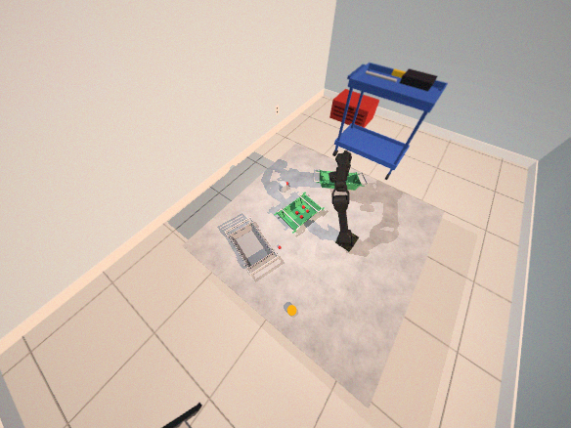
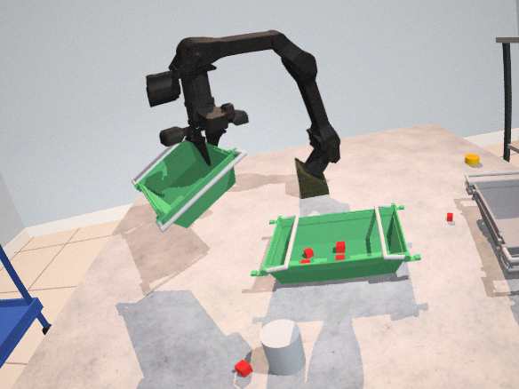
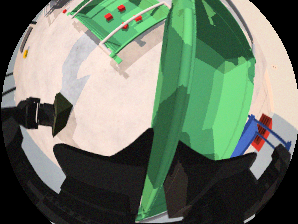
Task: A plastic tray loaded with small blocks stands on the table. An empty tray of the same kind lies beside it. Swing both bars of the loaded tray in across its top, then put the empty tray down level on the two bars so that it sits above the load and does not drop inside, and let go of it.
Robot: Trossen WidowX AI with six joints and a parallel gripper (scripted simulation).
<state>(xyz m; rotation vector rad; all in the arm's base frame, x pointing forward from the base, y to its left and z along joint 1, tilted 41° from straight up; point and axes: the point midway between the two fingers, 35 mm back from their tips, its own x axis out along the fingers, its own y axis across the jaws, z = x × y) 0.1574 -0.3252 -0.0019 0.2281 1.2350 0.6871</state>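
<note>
Right now my gripper tip is 70 mm to the left of the green tray and 30 mm short of it. Also, from my gripper tip: disc: 770 mm to the left, 190 mm below, 70 mm behind.
</note>
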